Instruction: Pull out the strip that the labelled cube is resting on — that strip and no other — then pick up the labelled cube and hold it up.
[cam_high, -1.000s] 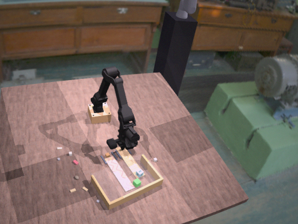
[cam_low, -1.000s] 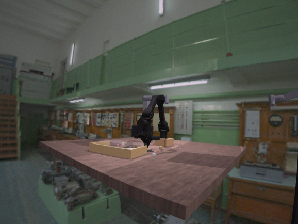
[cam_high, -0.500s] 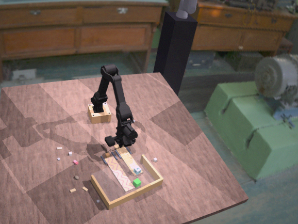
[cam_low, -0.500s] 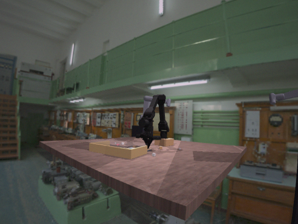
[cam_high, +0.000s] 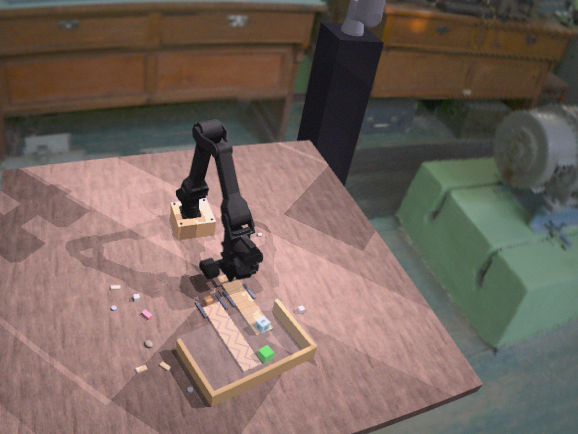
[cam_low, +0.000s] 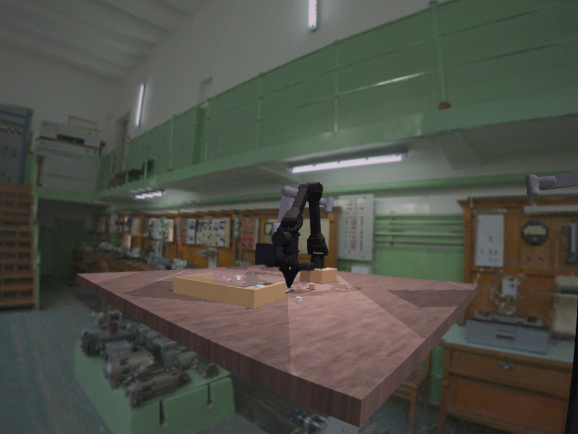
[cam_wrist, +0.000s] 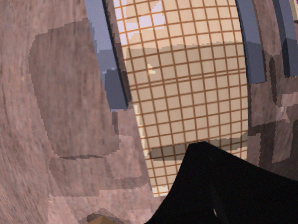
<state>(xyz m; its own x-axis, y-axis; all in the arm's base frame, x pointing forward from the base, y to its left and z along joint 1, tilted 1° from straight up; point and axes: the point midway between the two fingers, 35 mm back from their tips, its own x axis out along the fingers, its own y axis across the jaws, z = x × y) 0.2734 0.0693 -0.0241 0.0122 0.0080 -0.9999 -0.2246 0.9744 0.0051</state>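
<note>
Right now the tan grid-patterned strip is 90 mm ahead of my gripper tip and 20 mm to the left of it. Also, from my gripper tip: labelled cube (190 mm ahead, 40 mm to the left, 20 mm above).
</note>
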